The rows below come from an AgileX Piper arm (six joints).
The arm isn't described. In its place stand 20 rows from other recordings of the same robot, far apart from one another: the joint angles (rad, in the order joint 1, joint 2, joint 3, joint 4, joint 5, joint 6), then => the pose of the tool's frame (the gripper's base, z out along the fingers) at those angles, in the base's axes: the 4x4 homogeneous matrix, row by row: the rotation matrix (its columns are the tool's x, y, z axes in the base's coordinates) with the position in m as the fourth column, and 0 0 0 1 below.
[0.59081 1.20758 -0.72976 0.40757 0.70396 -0.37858] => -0.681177 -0.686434 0.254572 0.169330; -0.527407 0.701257 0.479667 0.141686; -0.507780 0.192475 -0.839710 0.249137; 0 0 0 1
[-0.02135 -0.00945 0.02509 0.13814 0.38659 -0.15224] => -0.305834 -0.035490 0.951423 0.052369; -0.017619 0.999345 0.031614 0.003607; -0.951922 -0.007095 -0.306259 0.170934; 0 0 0 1
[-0.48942 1.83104 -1.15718 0.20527 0.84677 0.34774] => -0.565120 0.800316 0.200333 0.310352; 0.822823 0.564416 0.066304 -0.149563; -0.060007 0.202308 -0.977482 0.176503; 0 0 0 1
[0.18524 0.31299 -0.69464 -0.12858 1.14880 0.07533] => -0.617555 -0.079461 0.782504 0.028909; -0.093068 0.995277 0.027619 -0.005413; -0.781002 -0.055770 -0.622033 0.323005; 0 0 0 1
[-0.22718 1.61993 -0.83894 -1.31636 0.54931 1.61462] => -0.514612 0.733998 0.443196 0.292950; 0.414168 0.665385 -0.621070 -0.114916; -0.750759 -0.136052 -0.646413 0.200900; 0 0 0 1
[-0.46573 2.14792 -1.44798 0.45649 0.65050 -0.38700] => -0.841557 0.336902 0.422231 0.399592; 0.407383 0.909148 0.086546 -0.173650; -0.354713 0.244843 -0.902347 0.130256; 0 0 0 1
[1.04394 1.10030 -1.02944 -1.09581 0.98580 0.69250] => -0.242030 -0.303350 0.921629 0.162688; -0.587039 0.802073 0.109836 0.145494; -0.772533 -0.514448 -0.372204 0.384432; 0 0 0 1
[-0.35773 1.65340 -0.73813 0.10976 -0.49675 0.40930] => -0.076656 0.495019 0.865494 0.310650; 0.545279 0.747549 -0.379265 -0.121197; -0.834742 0.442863 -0.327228 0.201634; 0 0 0 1
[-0.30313 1.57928 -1.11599 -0.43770 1.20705 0.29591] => -0.909153 0.404489 -0.099140 0.260417; 0.409957 0.827314 -0.384040 -0.119220; -0.073320 -0.389794 -0.917978 0.249879; 0 0 0 1
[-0.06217 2.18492 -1.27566 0.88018 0.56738 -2.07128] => -0.184901 -0.918934 0.348386 0.412053; -0.860995 0.322385 0.393390 0.012122; -0.473814 -0.227220 -0.850806 0.085404; 0 0 0 1
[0.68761 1.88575 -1.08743 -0.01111 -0.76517 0.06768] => 0.003452 -0.641960 0.766731 0.323643; 0.079999 0.764455 0.639694 0.266723; -0.996789 0.059129 0.053995 0.237458; 0 0 0 1
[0.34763 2.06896 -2.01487 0.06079 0.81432 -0.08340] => -0.645427 -0.397079 0.652497 0.453072; -0.278110 0.917783 0.283423 0.168445; -0.711392 0.001463 -0.702794 0.318947; 0 0 0 1
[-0.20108 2.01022 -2.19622 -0.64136 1.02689 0.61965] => -0.433546 0.700170 0.567273 0.434357; 0.306061 0.706503 -0.638106 -0.136082; -0.847564 -0.103028 -0.520597 0.403596; 0 0 0 1
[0.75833 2.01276 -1.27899 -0.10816 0.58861 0.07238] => -0.672839 -0.684038 0.281743 0.293582; -0.661682 0.726772 0.184333 0.270591; -0.330854 -0.062398 -0.941617 0.142545; 0 0 0 1
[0.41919 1.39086 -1.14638 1.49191 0.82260 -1.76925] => 0.077915 -0.948159 0.308098 0.245934; -0.196246 0.288404 0.937182 0.182379; -0.977454 -0.133483 -0.163602 0.375304; 0 0 0 1
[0.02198 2.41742 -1.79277 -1.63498 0.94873 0.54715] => -0.833788 -0.088493 0.544946 0.513248; -0.548447 0.245875 -0.799219 -0.062536; -0.063264 -0.965254 -0.253542 0.148613; 0 0 0 1
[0.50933 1.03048 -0.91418 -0.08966 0.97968 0.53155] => -0.863125 -0.058486 0.501592 0.167115; 0.046922 0.979685 0.194974 0.085581; -0.502806 0.191822 -0.842847 0.323018; 0 0 0 1
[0.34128 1.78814 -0.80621 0.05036 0.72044 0.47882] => -0.983106 0.175407 -0.052297 0.252171; 0.174764 0.984469 0.016667 0.092773; 0.054409 0.007246 -0.998492 0.117730; 0 0 0 1
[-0.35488 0.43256 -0.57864 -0.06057 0.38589 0.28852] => -0.053264 0.391291 0.918724 0.082359; 0.265287 0.892514 -0.364748 -0.032731; -0.962697 0.224298 -0.151343 0.342025; 0 0 0 1
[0.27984 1.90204 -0.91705 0.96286 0.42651 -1.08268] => -0.801798 -0.531052 0.274052 0.315050; -0.390674 0.812826 0.432075 0.122691; -0.452211 0.239372 -0.859189 0.116935; 0 0 0 1
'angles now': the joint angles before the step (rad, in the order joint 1, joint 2, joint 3, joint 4, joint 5, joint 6). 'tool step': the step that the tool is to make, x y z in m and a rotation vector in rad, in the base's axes. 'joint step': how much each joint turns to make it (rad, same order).
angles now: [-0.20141, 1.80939, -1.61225, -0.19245, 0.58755, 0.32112]
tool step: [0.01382, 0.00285, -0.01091, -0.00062, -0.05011, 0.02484]
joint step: [0.00891, 0.03971, 0.00003, 0.00703, -0.09061, 0.00004]
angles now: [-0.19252, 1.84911, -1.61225, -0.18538, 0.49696, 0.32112]
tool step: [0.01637, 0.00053, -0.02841, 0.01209, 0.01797, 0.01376]
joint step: [0.00573, 0.07297, -0.00171, 0.00688, -0.05220, -0.00002]
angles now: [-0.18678, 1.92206, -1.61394, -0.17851, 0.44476, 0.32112]
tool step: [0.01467, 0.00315, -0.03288, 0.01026, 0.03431, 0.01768]
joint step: [0.01093, 0.07757, 0.00003, 0.00202, -0.04267, 0.00002]
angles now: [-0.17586, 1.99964, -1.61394, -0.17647, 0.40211, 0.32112]
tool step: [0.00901, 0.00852, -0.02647, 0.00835, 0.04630, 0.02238]
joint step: [0.02061, 0.05756, 0.00002, -0.00002, -0.01070, 0.00002]
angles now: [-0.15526, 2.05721, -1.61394, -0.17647, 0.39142, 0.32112]
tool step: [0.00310, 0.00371, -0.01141, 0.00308, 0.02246, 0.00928]
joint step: [0.00862, 0.02413, -0.00001, 0.00002, -0.00152, -0.00062]
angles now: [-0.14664, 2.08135, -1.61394, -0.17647, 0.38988, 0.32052]
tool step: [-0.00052, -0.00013, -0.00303, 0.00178, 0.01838, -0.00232]
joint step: [0.00001, 0.00446, -0.00002, -0.00001, 0.01423, 0.00003]
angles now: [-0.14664, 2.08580, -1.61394, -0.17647, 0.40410, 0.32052]
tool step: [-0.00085, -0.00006, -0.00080, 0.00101, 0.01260, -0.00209]
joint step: [0.00001, -0.00002, 0.00003, -0.00003, 0.01280, 0.00004]
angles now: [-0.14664, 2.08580, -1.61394, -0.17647, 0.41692, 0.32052]
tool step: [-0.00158, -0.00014, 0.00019, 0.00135, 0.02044, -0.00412]
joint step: [-0.00001, -0.00223, -0.00225, 0.00002, 0.02528, -0.00001]
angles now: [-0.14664, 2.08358, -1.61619, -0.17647, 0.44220, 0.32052]
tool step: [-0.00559, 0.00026, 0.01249, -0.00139, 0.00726, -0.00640]
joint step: [0.00000, -0.03143, 0.00001, 0.00001, 0.03900, -0.00001]
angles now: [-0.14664, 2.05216, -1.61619, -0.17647, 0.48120, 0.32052]
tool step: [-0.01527, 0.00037, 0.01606, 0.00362, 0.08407, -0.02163]
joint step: [0.00001, -0.05176, -0.00004, 0.00000, 0.13748, -0.00163]
